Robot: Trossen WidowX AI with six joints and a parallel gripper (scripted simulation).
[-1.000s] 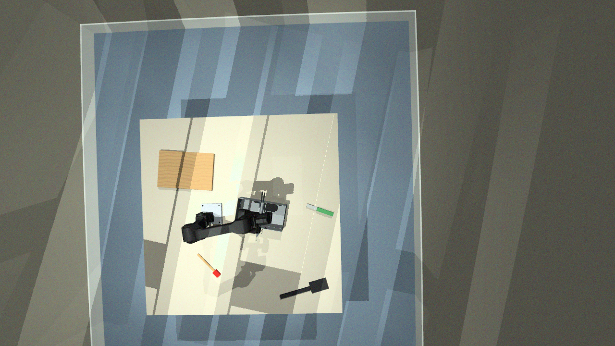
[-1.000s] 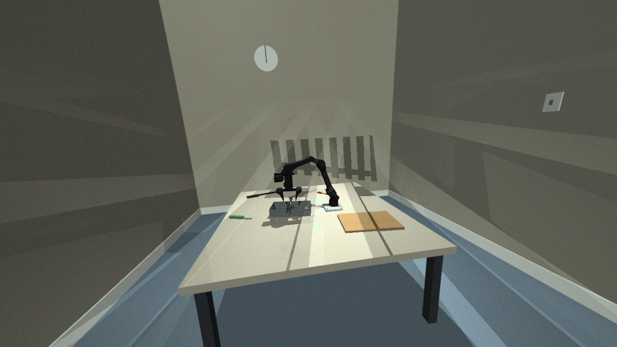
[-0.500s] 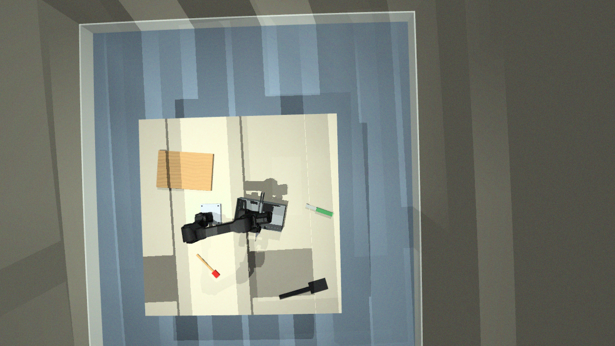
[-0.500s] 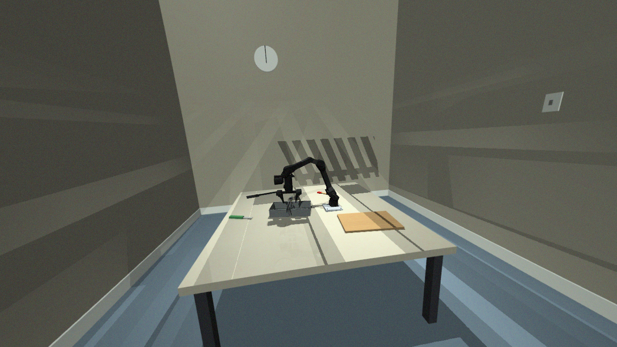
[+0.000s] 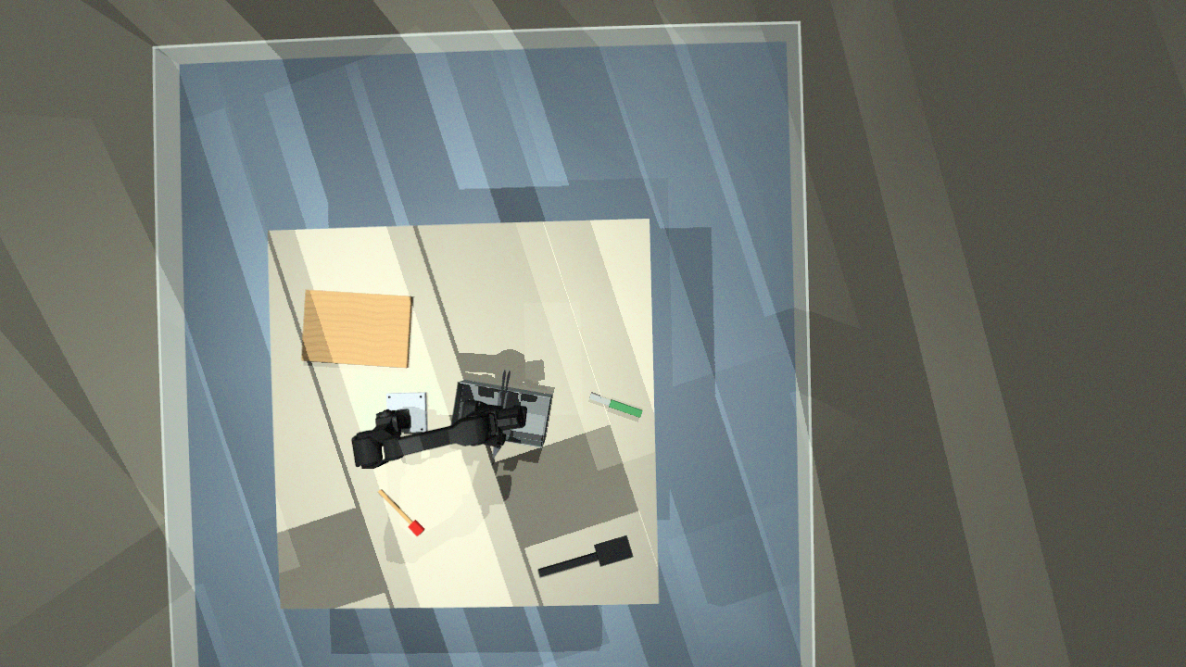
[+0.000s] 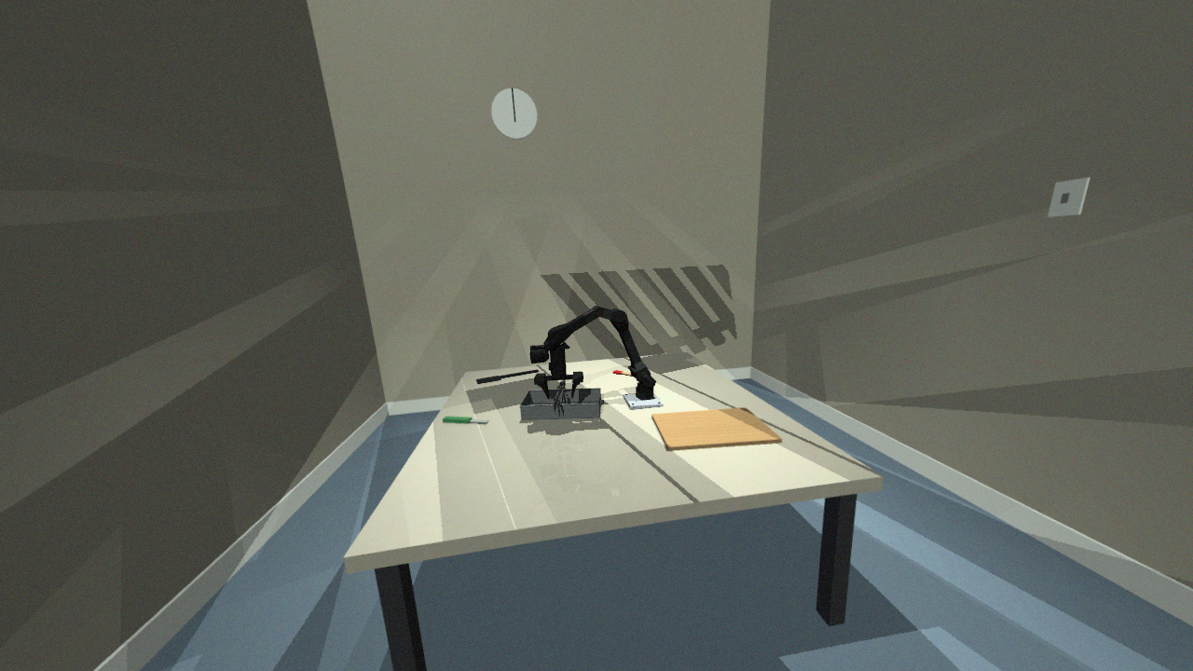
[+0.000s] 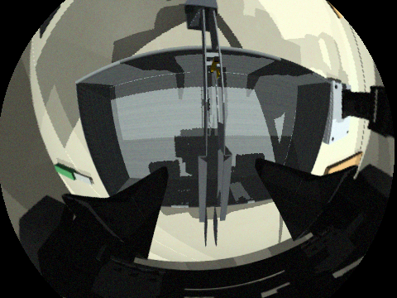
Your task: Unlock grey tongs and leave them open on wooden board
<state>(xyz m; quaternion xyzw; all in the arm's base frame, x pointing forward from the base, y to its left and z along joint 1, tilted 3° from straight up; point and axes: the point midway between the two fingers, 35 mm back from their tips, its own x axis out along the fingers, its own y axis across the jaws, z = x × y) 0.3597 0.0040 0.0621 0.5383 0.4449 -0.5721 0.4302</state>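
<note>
The grey roasting tin lies 3 cm below my gripper tip, 2 cm to the right of it and 1 cm behind it. The rest, counted from my gripper tip: wooden board: 47 cm behind, 32 cm to the left, 5 cm below; then black spatula: 55 cm to the right, 22 cm ahead, 6 cm below; then red-headed wooden tool: 39 cm behind, 34 cm to the right, 5 cm below.
</note>
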